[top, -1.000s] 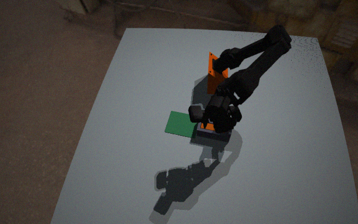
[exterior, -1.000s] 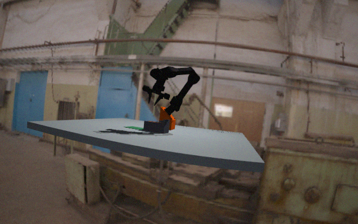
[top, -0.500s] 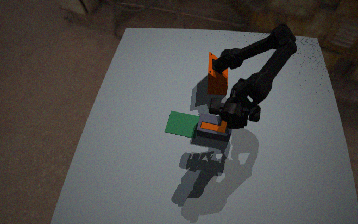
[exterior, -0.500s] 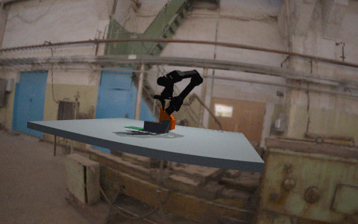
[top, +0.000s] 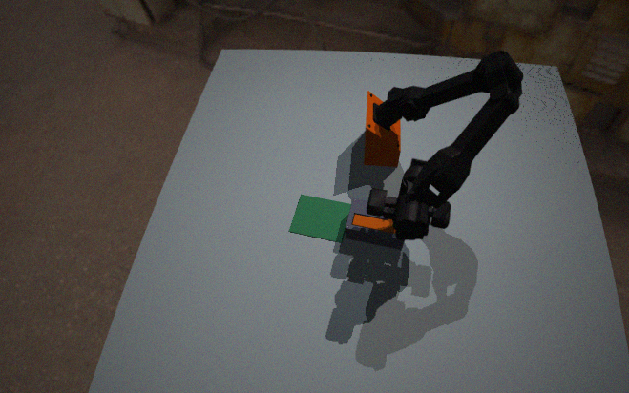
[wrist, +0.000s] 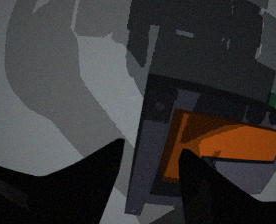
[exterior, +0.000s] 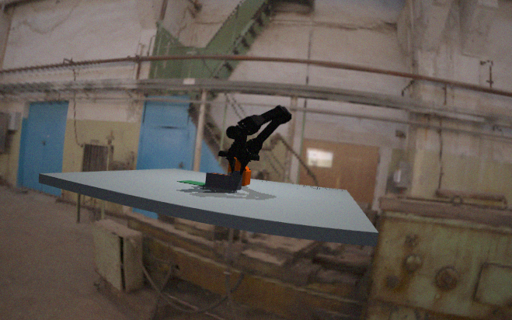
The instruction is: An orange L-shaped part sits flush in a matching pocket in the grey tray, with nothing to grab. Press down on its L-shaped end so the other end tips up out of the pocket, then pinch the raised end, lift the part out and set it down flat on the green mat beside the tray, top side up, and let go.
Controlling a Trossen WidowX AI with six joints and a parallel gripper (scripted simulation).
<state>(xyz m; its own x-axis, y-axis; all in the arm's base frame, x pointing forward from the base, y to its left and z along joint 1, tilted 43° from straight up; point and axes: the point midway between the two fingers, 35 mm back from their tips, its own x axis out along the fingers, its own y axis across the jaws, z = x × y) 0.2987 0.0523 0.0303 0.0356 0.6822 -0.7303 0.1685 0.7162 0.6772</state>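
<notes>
Now: gripper tip 5 cm to the left of the orange L-shaped part, 3 cm above it and 2 cm past it. Round my gripper tip: green mat (22 cm to the right, 9 cm below, 4 cm behind).
</notes>
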